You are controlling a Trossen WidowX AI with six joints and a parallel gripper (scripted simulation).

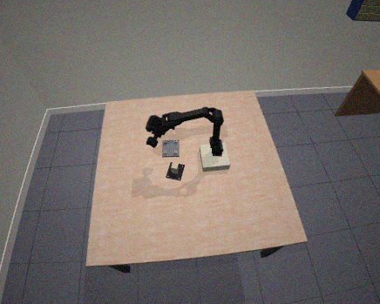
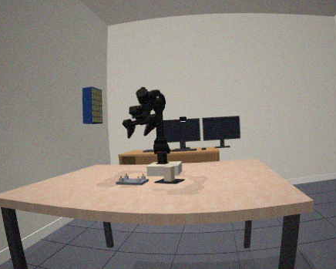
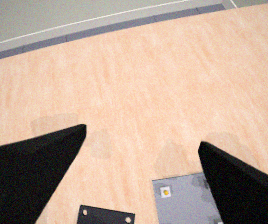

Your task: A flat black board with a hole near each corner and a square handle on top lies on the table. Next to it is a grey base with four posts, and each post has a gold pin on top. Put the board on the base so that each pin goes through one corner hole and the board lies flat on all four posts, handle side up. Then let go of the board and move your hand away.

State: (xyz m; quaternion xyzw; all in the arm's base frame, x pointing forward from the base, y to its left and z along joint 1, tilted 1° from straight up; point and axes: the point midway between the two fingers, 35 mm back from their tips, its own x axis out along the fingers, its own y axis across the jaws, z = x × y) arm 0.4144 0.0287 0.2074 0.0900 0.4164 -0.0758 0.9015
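Now: gripper tip 210 mm above the flat black board, 160 mm past it and 100 mm to the right of it. The rest, counted from my gripper tip: grey base: 230 mm below, 110 mm behind, 90 mm to the right.
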